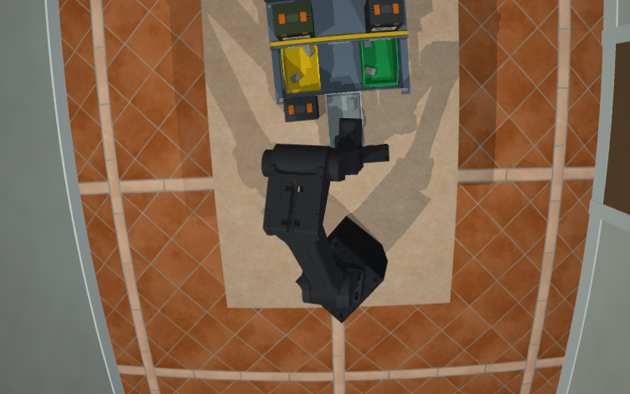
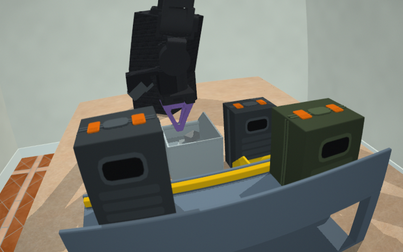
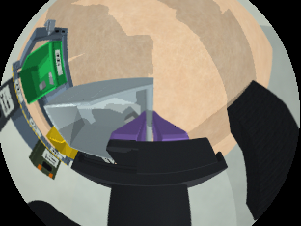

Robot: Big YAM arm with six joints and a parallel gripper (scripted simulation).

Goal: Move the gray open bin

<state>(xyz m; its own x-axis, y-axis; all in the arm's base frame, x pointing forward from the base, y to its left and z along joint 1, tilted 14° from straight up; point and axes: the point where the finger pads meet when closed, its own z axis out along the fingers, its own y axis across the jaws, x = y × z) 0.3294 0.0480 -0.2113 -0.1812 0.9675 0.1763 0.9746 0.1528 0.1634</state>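
Now: the gray open bin 8 cm ahead of my hand and 1 cm to the left of it. Also, from my hand: green bin: 28 cm ahead, 6 cm to the right, 1 cm below; then yellow bin: 24 cm ahead, 16 cm to the left, 1 cm below; then yellow rail: 31 cm ahead, 6 cm to the left, 5 cm above.
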